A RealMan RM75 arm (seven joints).
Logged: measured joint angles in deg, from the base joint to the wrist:
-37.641 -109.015 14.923 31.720 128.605 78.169 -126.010
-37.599 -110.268 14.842 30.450 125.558 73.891 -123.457
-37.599 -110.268 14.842 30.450 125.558 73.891 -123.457
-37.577 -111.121 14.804 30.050 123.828 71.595 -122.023
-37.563 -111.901 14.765 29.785 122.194 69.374 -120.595
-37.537 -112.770 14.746 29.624 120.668 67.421 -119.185
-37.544 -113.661 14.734 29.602 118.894 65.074 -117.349
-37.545 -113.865 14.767 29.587 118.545 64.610 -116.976
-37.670 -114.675 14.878 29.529 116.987 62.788 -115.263
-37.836 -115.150 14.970 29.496 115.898 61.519 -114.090
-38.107 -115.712 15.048 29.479 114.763 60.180 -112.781
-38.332 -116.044 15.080 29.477 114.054 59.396 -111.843
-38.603 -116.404 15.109 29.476 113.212 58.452 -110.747
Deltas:
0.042 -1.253 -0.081 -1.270 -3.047 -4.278 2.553
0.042 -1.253 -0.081 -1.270 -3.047 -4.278 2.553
0.064 -2.106 -0.119 -1.670 -4.777 -6.574 3.987
0.078 -2.886 -0.158 -1.935 -6.411 -8.795 5.415
0.104 -3.755 -0.177 -2.096 -7.937 -10.748 6.825
0.097 -4.646 -0.189 -2.118 -9.711 -13.095 8.661
0.096 -4.850 -0.156 -2.133 -10.060 -13.559 9.034
-0.029 -5.660 -0.045 -2.191 -11.618 -15.381 10.747
-0.195 -6.135 0.047 -2.224 -12.707 -16.650 11.920
-0.466 -6.697 0.125 -2.241 -13.842 -17.989 13.229
-0.691 -7.029 0.157 -2.243 -14.551 -18.773 14.167
-0.962 -7.389 0.186 -2.244 -15.393 -19.717 15.263

